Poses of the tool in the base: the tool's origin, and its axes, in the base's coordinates. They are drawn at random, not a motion.
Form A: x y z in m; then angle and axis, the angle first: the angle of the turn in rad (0 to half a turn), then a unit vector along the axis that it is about.
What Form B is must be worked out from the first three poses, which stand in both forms.
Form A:
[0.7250, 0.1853, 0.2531, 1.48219, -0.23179, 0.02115, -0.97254]
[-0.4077, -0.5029, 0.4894, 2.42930, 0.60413, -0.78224, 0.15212]
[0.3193, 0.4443, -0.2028, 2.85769, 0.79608, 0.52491, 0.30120]
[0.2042, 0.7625, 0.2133, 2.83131, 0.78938, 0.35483, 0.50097]
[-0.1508, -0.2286, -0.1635, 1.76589, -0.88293, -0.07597, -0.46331]
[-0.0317, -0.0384, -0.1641, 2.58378, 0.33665, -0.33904, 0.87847]
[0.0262, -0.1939, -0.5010, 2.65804, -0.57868, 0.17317, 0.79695]
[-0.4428, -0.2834, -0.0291, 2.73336, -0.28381, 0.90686, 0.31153]
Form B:
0.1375, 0.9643, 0.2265, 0.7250; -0.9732, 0.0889, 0.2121, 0.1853; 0.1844, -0.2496, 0.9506, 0.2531; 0, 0, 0, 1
-0.1157, -0.9297, -0.3498, -0.4077; -0.7308, 0.3181, -0.6039, -0.5029; 0.6727, 0.1858, -0.7162, 0.4894; 0, 0, 0, 1
0.2822, 0.7346, 0.6170, 0.3193; 0.9034, -0.4199, 0.0869, 0.4443; 0.3229, 0.5329, -0.7822, -0.2028; 0, 0, 0, 1
0.2642, 0.3939, 0.8804, 0.2042; 0.6998, -0.7064, 0.1060, 0.7625; 0.6637, 0.5881, -0.4623, 0.2133; 0, 0, 0, 1
0.7368, 0.5346, 0.4138, -0.1508; -0.3744, -0.1870, 0.9082, -0.2286; 0.5629, -0.8242, 0.0624, -0.1635; 0, 0, 0, 1
-0.6389, -0.6760, 0.3672, -0.0317; 0.2540, -0.6359, -0.7287, -0.0384; 0.7261, -0.3723, 0.5780, -0.1641; 0, 0, 0, 1
-0.2540, -0.5595, -0.7890, 0.0262; 0.1816, -0.8288, 0.5292, -0.1939; -0.9500, -0.0088, 0.3121, -0.5010; 0, 0, 0, 1
-0.7633, -0.6173, 0.1904, -0.4428; -0.3699, 0.6594, 0.6545, -0.2834; -0.5296, 0.4291, -0.7317, -0.0291; 0, 0, 0, 1

